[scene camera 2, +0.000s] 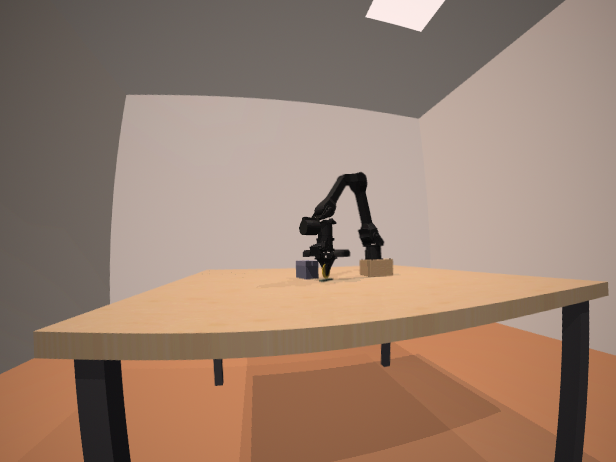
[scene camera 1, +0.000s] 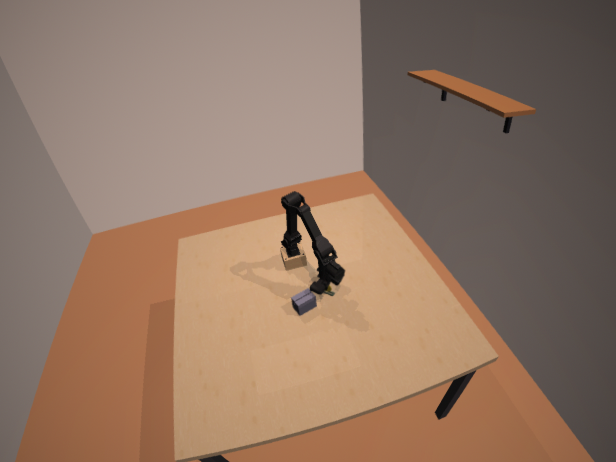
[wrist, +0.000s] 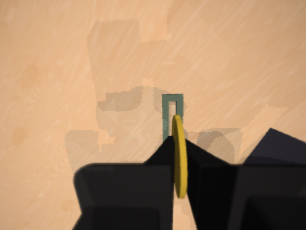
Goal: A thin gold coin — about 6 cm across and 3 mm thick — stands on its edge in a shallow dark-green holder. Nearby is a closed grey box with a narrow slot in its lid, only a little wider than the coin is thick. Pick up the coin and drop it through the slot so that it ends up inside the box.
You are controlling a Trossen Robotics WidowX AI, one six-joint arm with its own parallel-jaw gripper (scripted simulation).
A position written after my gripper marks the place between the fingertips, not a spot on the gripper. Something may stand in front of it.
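A gold coin point(wrist: 180, 175) is held by my gripper point(scene camera 2: 326, 275), point(wrist: 174, 140).
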